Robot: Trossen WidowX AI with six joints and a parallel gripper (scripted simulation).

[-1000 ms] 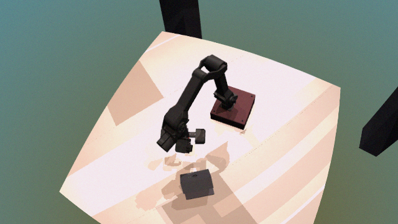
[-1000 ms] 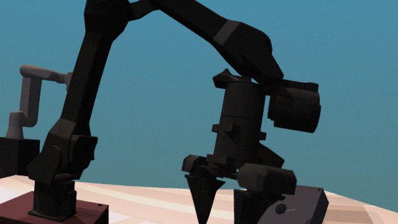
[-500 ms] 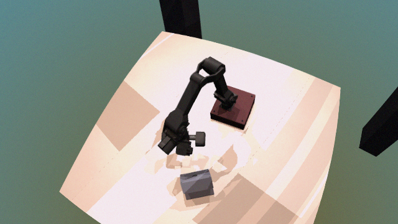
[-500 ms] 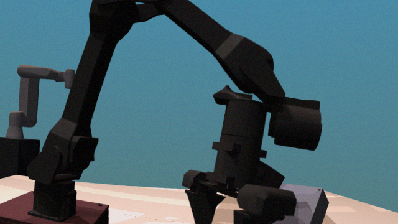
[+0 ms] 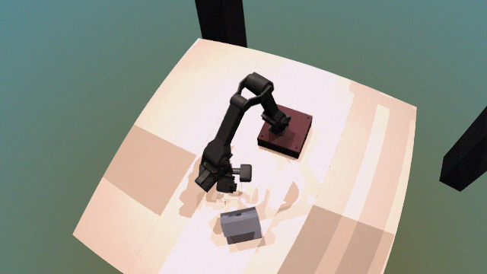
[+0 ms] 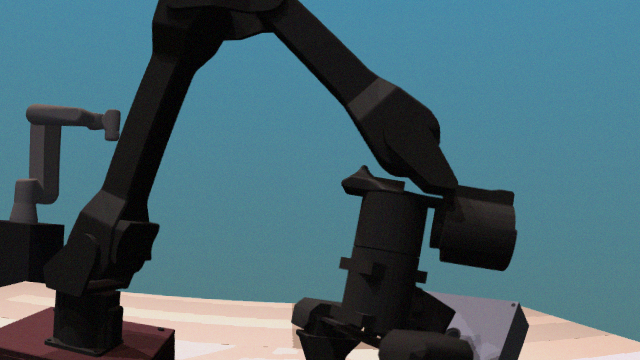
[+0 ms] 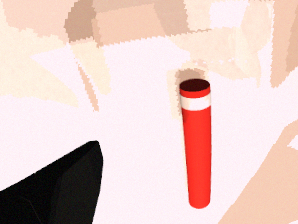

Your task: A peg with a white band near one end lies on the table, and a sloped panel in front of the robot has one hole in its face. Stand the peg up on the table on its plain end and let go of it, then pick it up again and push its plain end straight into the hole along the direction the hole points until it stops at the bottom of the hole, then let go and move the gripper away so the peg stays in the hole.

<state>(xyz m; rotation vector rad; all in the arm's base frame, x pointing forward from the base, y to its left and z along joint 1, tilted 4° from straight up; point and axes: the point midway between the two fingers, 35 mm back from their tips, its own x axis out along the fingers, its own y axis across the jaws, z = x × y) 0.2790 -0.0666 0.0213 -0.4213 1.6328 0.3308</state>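
Right now the red peg is 10 mm behind my gripper tip and 20 mm below it. Also, from my gripper tip: grey sloped panel 140 mm ahead, 140 mm to the left, 40 mm above.
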